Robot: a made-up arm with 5 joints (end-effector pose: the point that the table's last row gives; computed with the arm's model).
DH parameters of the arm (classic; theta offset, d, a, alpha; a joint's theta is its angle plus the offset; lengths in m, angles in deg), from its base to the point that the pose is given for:
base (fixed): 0 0 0 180
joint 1: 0 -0.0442 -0.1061 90
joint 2: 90 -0.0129 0.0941 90
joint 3: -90 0.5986 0.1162 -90
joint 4: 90 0.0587 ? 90
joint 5: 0 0.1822 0.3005 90
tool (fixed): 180 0.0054 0 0
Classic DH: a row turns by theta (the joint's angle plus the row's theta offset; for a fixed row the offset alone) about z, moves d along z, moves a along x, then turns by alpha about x.
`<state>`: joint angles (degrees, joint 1 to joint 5).
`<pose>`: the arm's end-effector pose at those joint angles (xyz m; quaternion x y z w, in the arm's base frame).
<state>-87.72 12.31 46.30 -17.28 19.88</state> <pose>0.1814 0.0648 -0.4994 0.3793 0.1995 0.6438 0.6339</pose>
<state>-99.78 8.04 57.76 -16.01 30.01</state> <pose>0.0271 0.1270 -0.5263 0.4938 0.2272 0.6150 0.5712</pose>
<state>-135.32 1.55 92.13 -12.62 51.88</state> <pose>-0.3772 -0.0375 -0.4047 0.5936 0.4844 0.4498 0.4591</pose>
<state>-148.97 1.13 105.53 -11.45 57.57</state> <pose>-0.4225 -0.1870 -0.3084 0.5344 0.5990 0.3852 0.4553</pose>
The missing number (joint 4, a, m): 0.0956
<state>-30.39 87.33 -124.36 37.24 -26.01</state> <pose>-0.2109 -0.0370 -0.1595 -0.8253 -0.0020 0.4143 0.3838</pose>
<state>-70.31 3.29 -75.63 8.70 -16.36</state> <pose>0.0715 0.0752 0.1775 -0.5420 -0.2734 0.3459 0.7154</pose>
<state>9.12 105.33 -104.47 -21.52 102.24</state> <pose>-0.0434 -0.2770 -0.6393 0.3082 0.1397 0.6772 0.6534</pose>
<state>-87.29 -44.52 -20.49 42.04 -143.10</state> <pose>0.3100 0.2004 0.5542 -0.1890 0.7244 0.3440 0.5667</pose>
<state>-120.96 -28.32 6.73 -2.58 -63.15</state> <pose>0.1968 0.3406 0.2953 -0.2466 0.1682 0.8574 0.4192</pose>
